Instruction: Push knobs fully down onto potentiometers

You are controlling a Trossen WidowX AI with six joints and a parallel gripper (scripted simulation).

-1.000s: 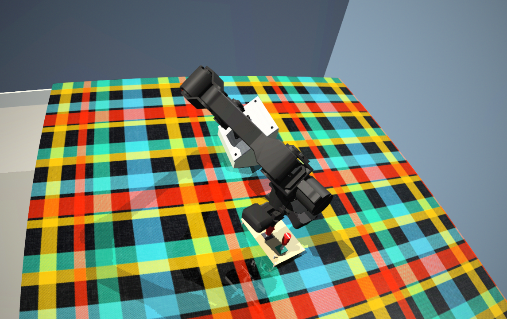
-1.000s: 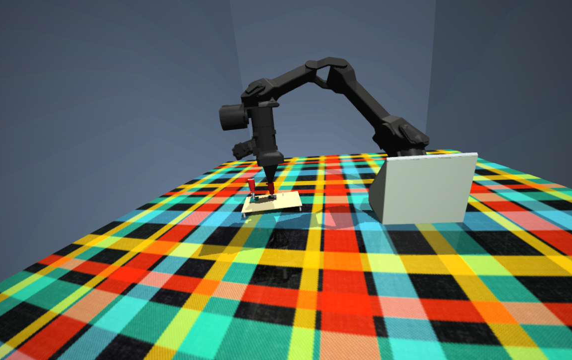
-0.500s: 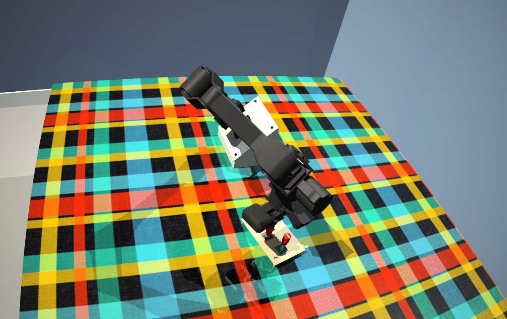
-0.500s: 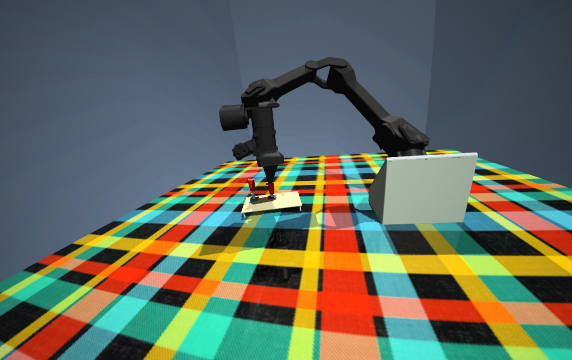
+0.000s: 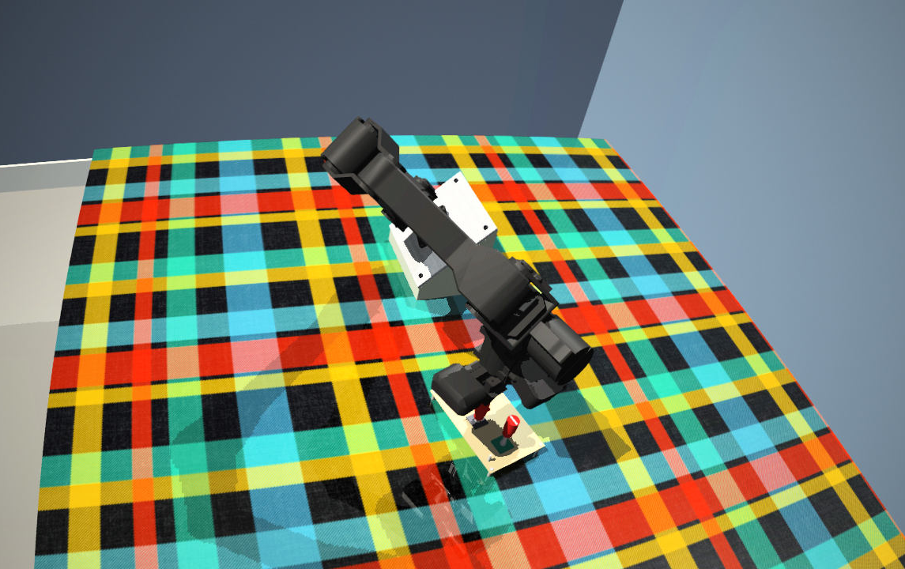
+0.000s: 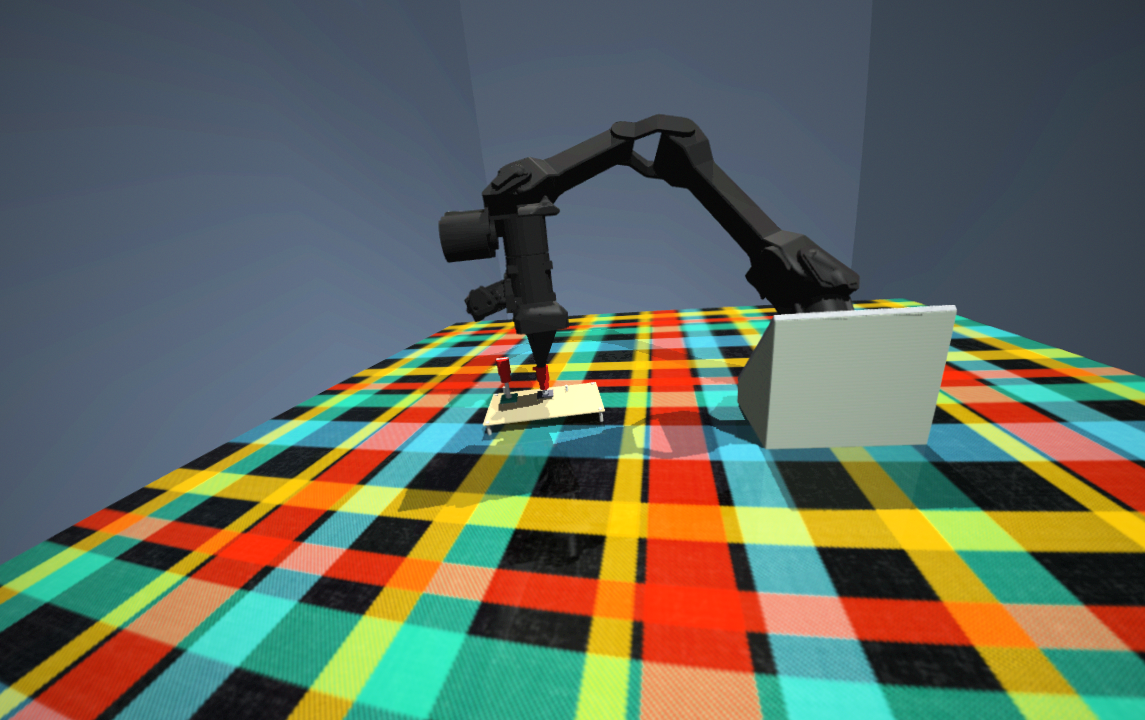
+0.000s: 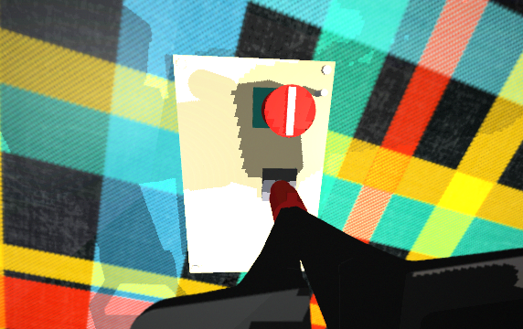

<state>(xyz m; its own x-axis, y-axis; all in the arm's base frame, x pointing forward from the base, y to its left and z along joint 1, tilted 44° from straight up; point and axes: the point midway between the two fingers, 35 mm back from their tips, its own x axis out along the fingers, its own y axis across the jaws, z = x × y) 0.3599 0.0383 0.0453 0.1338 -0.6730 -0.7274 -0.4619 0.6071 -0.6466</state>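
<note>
Now: the knob 5 cm ahead of my gripper tip, 2 cm to the left of it and 1 cm above it.
</note>
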